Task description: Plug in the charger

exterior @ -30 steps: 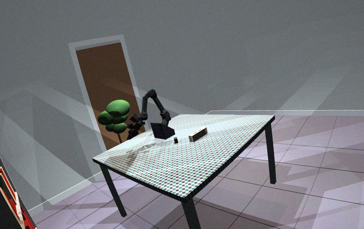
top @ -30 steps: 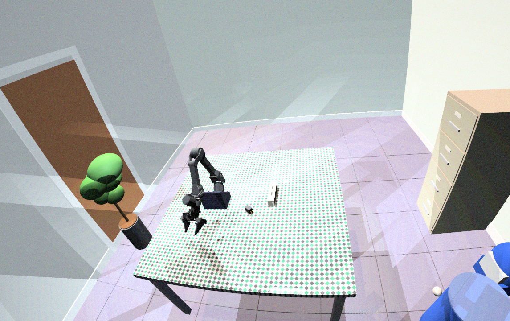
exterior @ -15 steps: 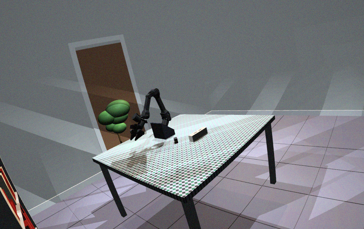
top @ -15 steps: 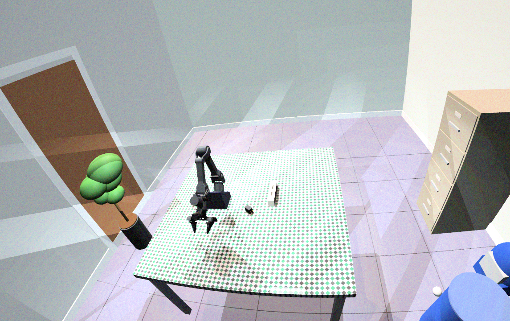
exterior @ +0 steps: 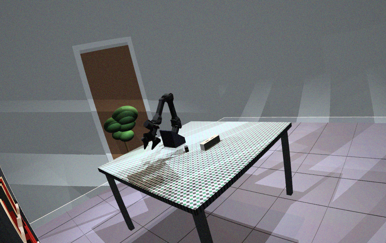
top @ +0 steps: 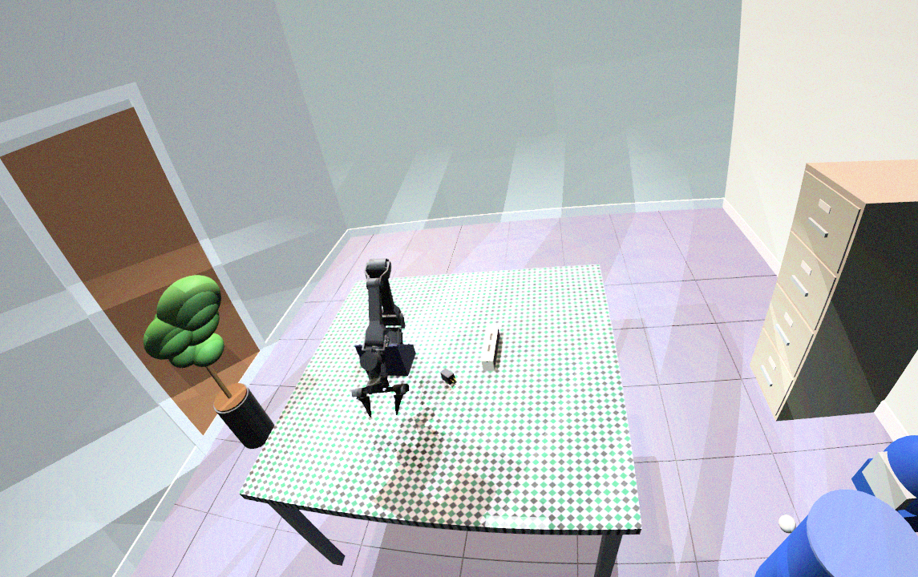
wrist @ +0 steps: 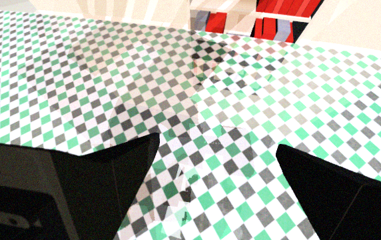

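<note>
The two-prong charger is 17 cm ahead of my gripper tip, 26 cm to the left of it and 10 cm below it.
</note>
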